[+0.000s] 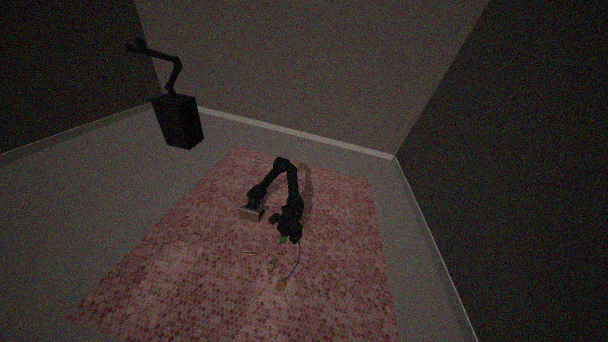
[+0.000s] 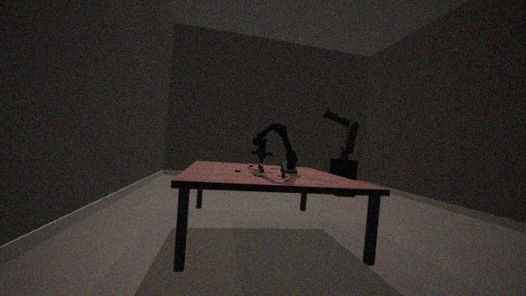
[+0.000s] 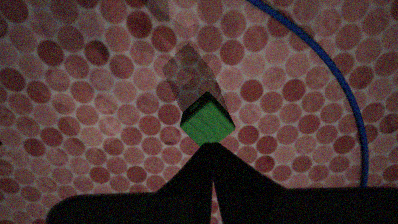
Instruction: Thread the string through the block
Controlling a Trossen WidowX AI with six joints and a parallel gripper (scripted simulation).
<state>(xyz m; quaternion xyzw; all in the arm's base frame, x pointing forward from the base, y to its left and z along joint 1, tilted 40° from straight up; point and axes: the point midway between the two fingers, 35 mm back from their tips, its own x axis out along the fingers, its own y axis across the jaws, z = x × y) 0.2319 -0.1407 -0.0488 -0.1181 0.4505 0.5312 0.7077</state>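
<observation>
Right now the green block is 50 mm below my gripper tip. Also, from my gripper tip: wooden spool (20 mm behind, 160 mm to the right, 40 mm below); then loose stick (170 mm behind, 110 mm to the right, 60 mm below); then thin wooden stick (60 mm ahead, 80 mm to the left, 60 mm below).
</observation>
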